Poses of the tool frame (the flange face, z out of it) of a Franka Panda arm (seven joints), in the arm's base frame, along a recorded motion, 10 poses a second.
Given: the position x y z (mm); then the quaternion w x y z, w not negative.
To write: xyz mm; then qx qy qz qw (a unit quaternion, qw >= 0). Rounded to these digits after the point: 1 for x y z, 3 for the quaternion.
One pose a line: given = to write
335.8 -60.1 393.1 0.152 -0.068 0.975 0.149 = 335.8 -60.1 393.1 -0.068 0.975 0.149 0.152
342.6 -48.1 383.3 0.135 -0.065 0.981 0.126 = 342.6 -48.1 383.3 -0.065 0.981 0.126 0.135
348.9 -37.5 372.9 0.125 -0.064 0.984 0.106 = 348.9 -37.5 372.9 -0.064 0.984 0.106 0.125
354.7 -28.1 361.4 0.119 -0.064 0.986 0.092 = 354.7 -28.1 361.4 -0.064 0.986 0.092 0.119
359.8 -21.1 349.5 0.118 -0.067 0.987 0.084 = 359.8 -21.1 349.5 -0.067 0.987 0.084 0.118
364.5 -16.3 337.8 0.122 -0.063 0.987 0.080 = 364.5 -16.3 337.8 -0.063 0.987 0.080 0.122
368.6 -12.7 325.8 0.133 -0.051 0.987 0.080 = 368.6 -12.7 325.8 -0.051 0.987 0.080 0.133
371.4 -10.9 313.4 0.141 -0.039 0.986 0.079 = 371.4 -10.9 313.4 -0.039 0.986 0.079 0.141
